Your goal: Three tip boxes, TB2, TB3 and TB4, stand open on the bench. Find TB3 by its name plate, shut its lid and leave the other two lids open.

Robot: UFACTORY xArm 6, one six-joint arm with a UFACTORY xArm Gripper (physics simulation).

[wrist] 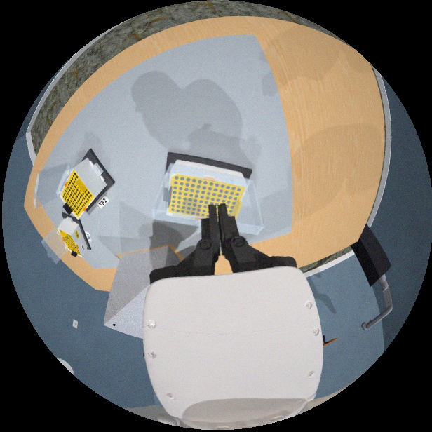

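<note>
A large tip box [187,195] with a yellow tip rack stands near the view's middle; its name plate does not show. Its clear lid [251,215] is tilted and spreads past the rack at the sides and lower edge; its exact angle is hard to tell. My gripper [216,215] is shut and empty, its fingertips overlapping the rack's lower right part in view; contact with the lid cannot be told. TB2 [76,193] stands open at the left beside its plate [103,202]. A third box [70,237], lower left, is open; its plate [88,237] is too small to read.
The boxes stand on a grey mat [210,55] over a wooden bench [335,135]. A grey speckled block [131,280] is at the lower left of the gripper. A black block with a grey handle [385,300] is at the right, past the bench edge.
</note>
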